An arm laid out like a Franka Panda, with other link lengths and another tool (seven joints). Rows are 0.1 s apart.
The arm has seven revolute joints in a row. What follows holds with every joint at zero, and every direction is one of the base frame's.
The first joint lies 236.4 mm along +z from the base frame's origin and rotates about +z.
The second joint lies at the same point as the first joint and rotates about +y.
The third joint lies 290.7 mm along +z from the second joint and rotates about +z.
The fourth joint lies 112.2 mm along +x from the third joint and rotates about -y.
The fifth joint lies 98.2 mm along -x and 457 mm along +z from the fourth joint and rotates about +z.
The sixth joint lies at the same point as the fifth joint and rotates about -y.
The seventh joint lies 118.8 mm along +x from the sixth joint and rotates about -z.
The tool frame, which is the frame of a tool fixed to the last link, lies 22 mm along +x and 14 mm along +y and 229.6 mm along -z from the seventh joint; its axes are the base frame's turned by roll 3.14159, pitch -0.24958 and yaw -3.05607 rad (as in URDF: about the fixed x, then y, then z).
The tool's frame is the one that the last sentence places.
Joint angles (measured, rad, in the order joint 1, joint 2, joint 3, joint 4, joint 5, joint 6, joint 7), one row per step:
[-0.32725, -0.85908, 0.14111, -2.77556, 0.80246, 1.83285, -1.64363]
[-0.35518, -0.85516, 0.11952, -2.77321, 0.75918, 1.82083, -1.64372]
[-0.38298, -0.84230, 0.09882, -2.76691, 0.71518, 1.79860, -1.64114]
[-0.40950, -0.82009, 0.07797, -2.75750, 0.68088, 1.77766, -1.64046]
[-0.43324, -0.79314, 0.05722, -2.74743, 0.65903, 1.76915, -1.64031]
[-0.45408, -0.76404, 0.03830, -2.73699, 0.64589, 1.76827, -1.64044]
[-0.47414, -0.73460, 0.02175, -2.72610, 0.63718, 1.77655, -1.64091]
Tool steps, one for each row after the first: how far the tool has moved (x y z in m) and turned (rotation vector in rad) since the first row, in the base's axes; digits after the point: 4 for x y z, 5 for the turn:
[-0.0036, -0.0226, -0.0034, -0.01771, 0.01585, -0.01989]
[-0.0091, -0.0434, -0.0090, -0.02925, 0.04626, -0.03495]
[-0.0137, -0.0628, -0.0153, -0.02960, 0.07822, -0.05137]
[-0.0154, -0.0816, -0.0214, -0.02262, 0.10146, -0.07589]
[-0.0155, -0.0990, -0.0273, -0.01209, 0.11865, -0.10354]
[-0.0139, -0.1167, -0.0329, -0.00398, 0.12863, -0.13556]

